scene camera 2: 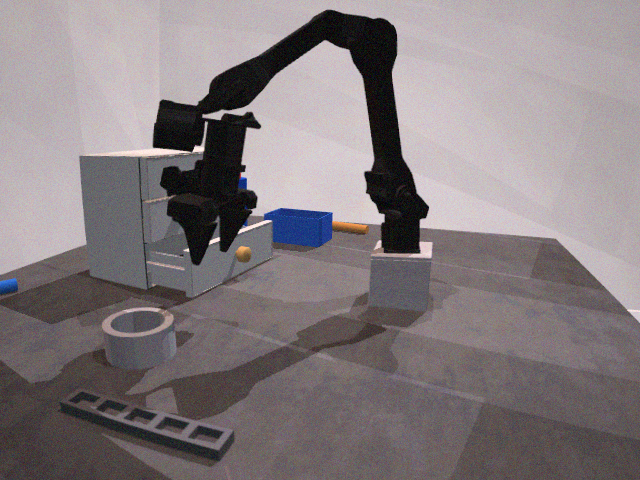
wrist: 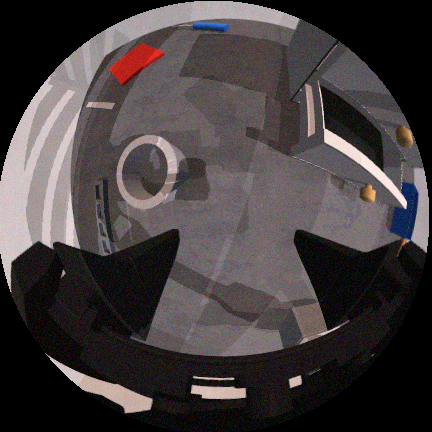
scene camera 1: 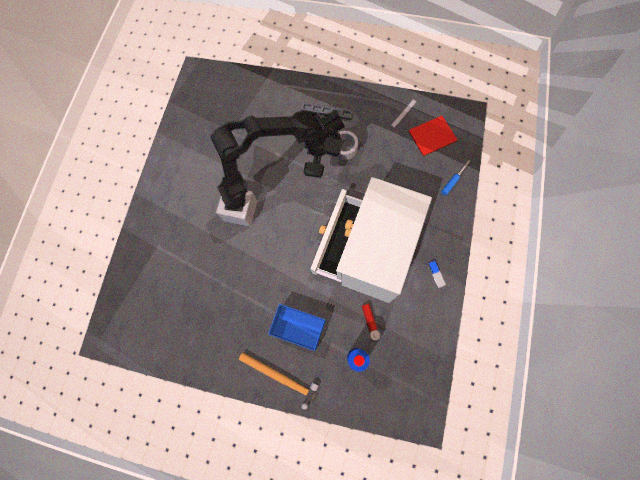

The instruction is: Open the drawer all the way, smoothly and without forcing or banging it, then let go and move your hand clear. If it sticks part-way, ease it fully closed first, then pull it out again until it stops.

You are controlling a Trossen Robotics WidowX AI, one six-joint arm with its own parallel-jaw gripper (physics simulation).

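Frame: origin at the arm's base, x left, y ahead, z down, level; metres.
Seen in the pictures: gripper, fingertip midpoint: [scene camera 2: 210, 257] [wrist: 239, 235] [scene camera 1: 322, 160]; arm's base, link origin: [scene camera 2: 401, 248] [scene camera 1: 234, 202].
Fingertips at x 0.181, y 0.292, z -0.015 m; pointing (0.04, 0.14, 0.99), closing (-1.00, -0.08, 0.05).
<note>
Offsets run from my fingertips to a thing's top centre. "spot": to the spot under its first point.
The white cabinet @[dx -0.285, dy +0.211, dz -0.146 m] [scene camera 1: 387, 237] [scene camera 2: 113, 222] stands with its bottom drawer [scene camera 1: 329, 232] [scene camera 2: 211, 271] [wrist: 360, 157] pulled out. The dark inside of the drawer shows. Its round tan knob @[spot: dx -0.240, dy +0.025, dz +0.047 m] [scene camera 1: 322, 229] [scene camera 2: 243, 254] [wrist: 368, 193] is on the front panel, with no finger on it. The two upper drawers appear shut. My gripper [scene camera 2: 210, 255] [wrist: 239, 235] is open and empty, fingers pointing down. It hangs above the table, off the drawer's near end in scene camera 2, apart from the knob. In scene camera 1 the arm hides the fingertips.
A pale ring @[dx +0.114, dy +0.067, dz +0.064 m] [scene camera 2: 139, 351] [wrist: 120, 172] lies near the gripper, with a slotted grey bar @[dx +0.270, dy -0.020, dz +0.098 m] [scene camera 2: 155, 436] beyond it. A blue bin @[dx -0.581, dy -0.021, dz +0.037 m] [scene camera 1: 297, 328] [scene camera 2: 299, 229], a hammer @[dx -0.755, dy -0.076, dz +0.087 m] [scene camera 1: 273, 374] and a red block @[dx +0.200, dy +0.404, dz +0.102 m] [scene camera 1: 433, 135] [wrist: 135, 62] lie farther off. The arm's pale base block [scene camera 2: 398, 284] stands opposite the drawer.
</note>
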